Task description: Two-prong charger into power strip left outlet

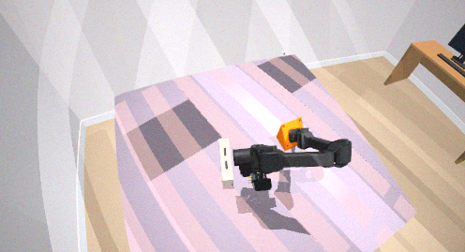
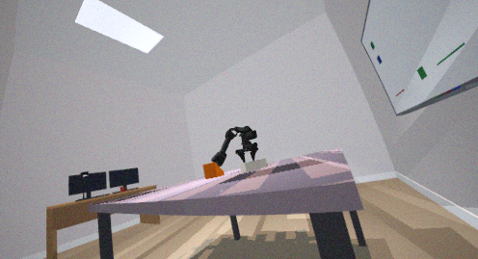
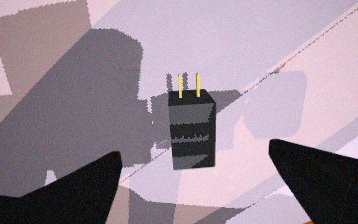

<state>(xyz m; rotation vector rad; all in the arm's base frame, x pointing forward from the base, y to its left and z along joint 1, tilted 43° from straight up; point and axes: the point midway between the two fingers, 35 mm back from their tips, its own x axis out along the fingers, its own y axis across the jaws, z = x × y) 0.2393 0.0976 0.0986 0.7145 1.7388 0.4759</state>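
Right now my gripper tip is 20 mm short of the black two-prong charger and 40 mm above it.
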